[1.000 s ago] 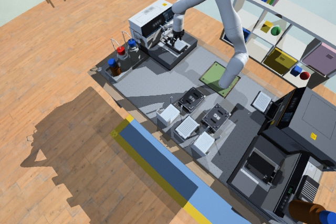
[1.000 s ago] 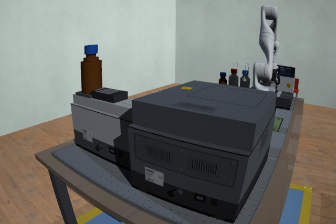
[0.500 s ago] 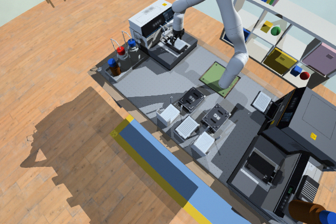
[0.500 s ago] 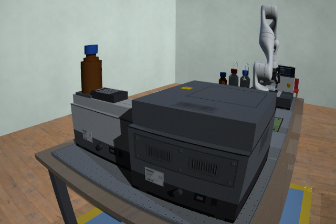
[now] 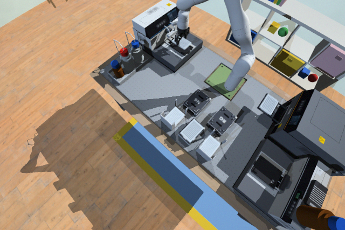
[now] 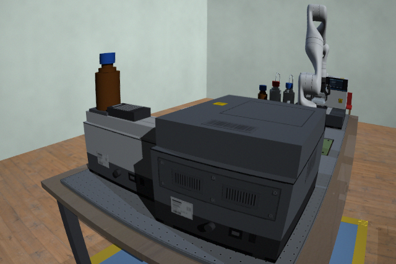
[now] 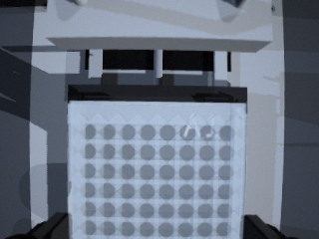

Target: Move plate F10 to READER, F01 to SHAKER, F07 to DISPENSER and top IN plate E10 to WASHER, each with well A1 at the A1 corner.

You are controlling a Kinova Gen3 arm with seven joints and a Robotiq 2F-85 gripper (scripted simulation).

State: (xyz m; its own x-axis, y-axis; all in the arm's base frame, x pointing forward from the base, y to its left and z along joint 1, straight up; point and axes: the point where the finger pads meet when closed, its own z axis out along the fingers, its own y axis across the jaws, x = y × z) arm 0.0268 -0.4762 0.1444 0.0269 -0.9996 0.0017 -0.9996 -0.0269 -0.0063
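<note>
Right now my hand is 30 mm past the A1 mark, 50 mm to the left of it and 50 mm above it. Round my hand: washer 10 mm ahead, 250 mm to the right, 40 mm below; tall brown bottle 450 mm ahead, 1140 mm to the left, 150 mm above.
</note>
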